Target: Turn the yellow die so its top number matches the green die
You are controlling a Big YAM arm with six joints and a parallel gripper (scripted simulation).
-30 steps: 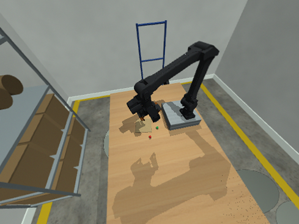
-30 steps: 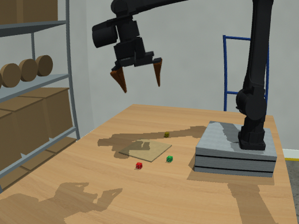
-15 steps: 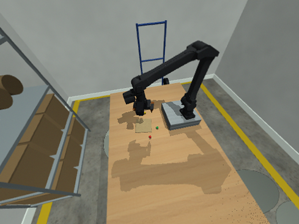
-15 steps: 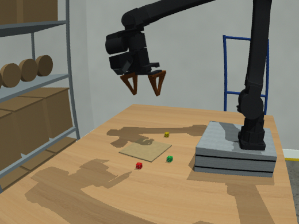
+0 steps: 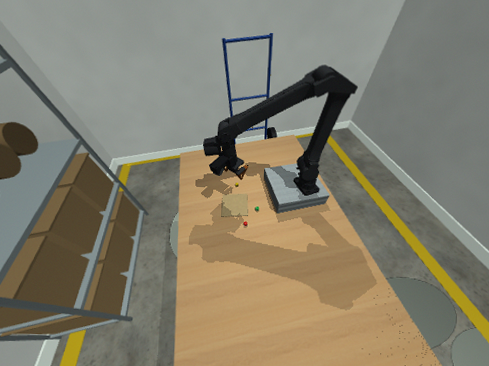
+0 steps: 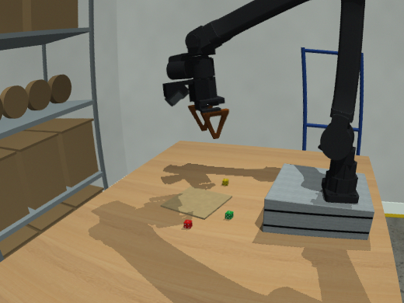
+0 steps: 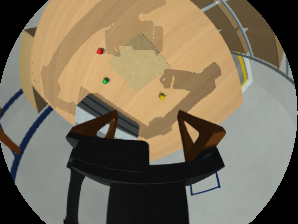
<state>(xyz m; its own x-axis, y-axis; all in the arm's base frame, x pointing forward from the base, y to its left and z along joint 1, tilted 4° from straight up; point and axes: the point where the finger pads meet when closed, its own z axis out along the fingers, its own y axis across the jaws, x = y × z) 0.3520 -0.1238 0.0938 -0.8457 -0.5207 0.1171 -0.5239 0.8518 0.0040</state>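
The yellow die lies 170 mm below my hand, 70 mm to the right of it and 20 mm behind it. Also, from my hand: red die (190 mm to the left, 170 mm below, 10 mm ahead); green die (170 mm below, 130 mm to the left, 70 mm behind); tan mat (180 mm below, 60 mm to the left, 30 mm ahead).
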